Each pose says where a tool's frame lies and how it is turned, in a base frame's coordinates. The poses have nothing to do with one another.
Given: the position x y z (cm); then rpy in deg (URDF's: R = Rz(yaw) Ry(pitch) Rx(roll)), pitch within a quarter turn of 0, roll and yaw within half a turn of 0.
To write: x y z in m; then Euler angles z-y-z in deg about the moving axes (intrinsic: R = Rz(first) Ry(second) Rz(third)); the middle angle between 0 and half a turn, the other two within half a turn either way. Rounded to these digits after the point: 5 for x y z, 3 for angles.
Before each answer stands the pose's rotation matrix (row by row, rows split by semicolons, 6 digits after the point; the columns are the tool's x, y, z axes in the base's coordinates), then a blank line. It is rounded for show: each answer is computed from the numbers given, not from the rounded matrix.
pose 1, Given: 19.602, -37.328, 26.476, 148.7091, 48.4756, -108.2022
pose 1, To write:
-0.207083 -0.933245 -0.293547; -0.629766 -0.102456 0.769999; -0.748673 0.344319 -0.566509

0.19602, -0.37328, 0.26476, 110.868, 124.507, 24.698
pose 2, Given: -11.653, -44.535, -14.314, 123.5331, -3.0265, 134.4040
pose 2, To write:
-0.698737 0.425456 0.575112; 0.713427 0.355092 0.604095; 0.052798 0.832404 -0.551648

-0.11653, -0.44535, -0.14314, 46.408, 123.480, 93.629
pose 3, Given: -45.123, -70.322, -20.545, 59.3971, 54.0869, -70.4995
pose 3, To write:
0.195802 0.712586 -0.673708; -0.552912 -0.487174 -0.675981; -0.809908 0.504860 0.298608

-0.45123, -0.70322, -0.20545, -134.904, 72.626, 31.938
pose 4, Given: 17.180, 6.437, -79.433, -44.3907, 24.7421, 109.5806
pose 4, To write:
-0.304368 -0.575141 -0.759324; 0.855681 -0.515334 0.047342; -0.418535 -0.635330 0.648988

0.17180, 0.06437, -0.79433, 176.432, 49.535, -56.624
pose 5, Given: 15.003, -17.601, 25.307, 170.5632, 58.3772, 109.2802
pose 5, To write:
-0.173126 0.885042 0.432120; 0.494918 0.457504 -0.738746; -0.851518 0.085968 -0.517229

0.15003, -0.17601, 0.25307, -59.675, 121.147, 5.765
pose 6, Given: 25.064, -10.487, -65.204, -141.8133, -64.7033, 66.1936
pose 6, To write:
0.172481 0.944739 -0.278780; 0.390948 0.194118 0.899710; 0.904107 -0.264172 -0.335863

0.25064, -0.10487, -0.65204, 107.216, 109.625, -163.712
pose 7, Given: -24.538, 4.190, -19.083, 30.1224, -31.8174, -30.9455
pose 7, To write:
0.728779 0.217859 -0.649168; -0.436952 0.877889 -0.195920; 0.527214 0.426437 0.734981

-0.24538, 0.04190, -0.19083, -163.206, 42.694, 141.032
